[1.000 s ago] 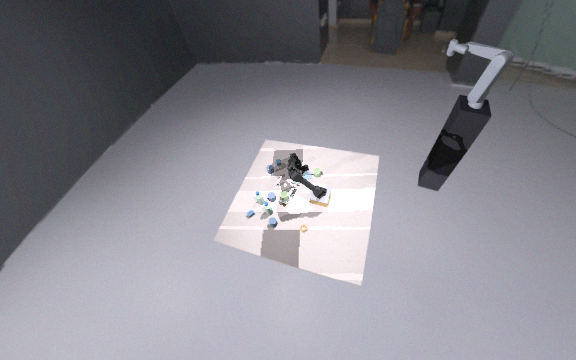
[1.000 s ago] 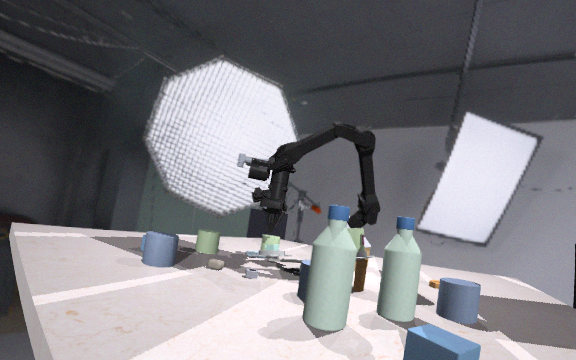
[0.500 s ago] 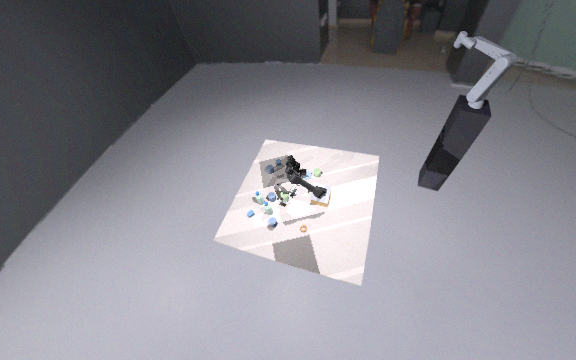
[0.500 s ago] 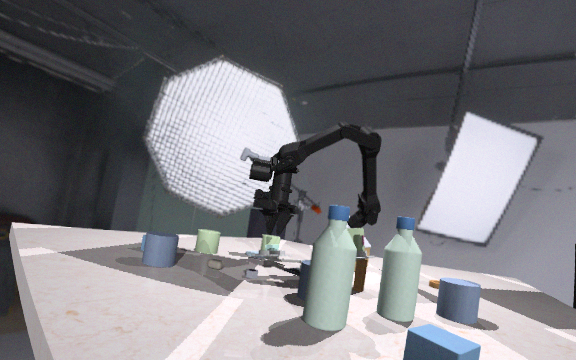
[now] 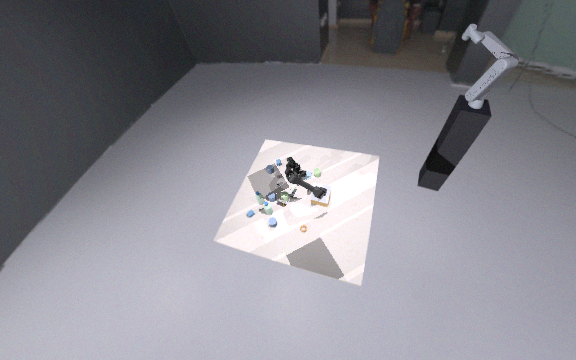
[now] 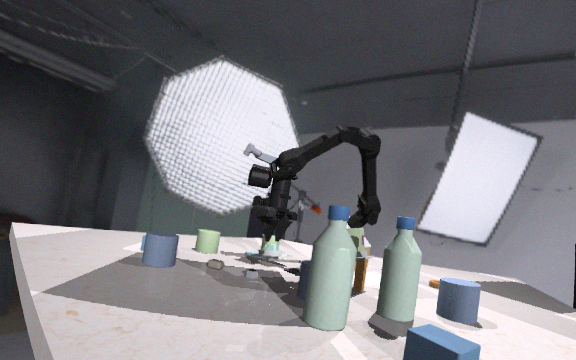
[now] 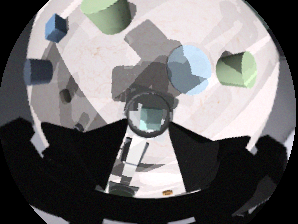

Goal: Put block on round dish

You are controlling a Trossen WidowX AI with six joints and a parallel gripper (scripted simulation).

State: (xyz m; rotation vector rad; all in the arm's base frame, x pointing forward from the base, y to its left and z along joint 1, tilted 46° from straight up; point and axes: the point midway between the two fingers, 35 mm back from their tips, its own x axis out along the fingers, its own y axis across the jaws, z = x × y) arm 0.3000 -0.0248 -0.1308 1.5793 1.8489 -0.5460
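The pale teal block lies 20 mm below my gripper tip. Also, from my gripper tip: flat grey balance: 130 mm to the left, 40 mm below, 10 mm ahead; then grey ring: 170 mm ahead, 110 mm to the left, 60 mm below; then round light blue dish: 100 mm to the right, 60 mm below, 60 mm behind.
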